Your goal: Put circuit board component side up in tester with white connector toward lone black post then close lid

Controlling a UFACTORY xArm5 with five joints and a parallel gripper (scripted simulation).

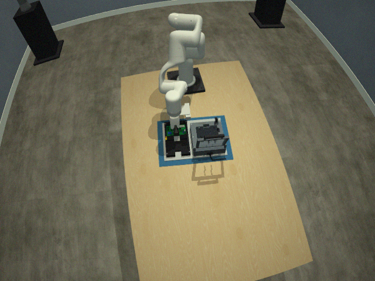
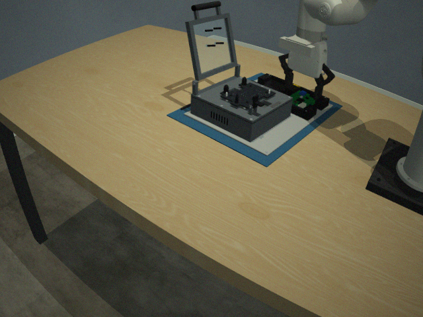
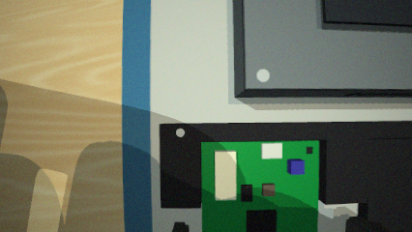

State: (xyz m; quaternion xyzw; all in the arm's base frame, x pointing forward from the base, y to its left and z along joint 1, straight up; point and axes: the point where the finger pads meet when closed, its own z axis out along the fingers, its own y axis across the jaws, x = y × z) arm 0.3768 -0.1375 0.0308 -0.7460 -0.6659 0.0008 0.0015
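My gripper is now 30 mm above the green circuit board. From my hand the other things lie so: black nest: 90 mm ahead, 170 mm to the left, 20 mm above; clear lid: 200 mm ahead, 150 mm to the left, 130 mm above.
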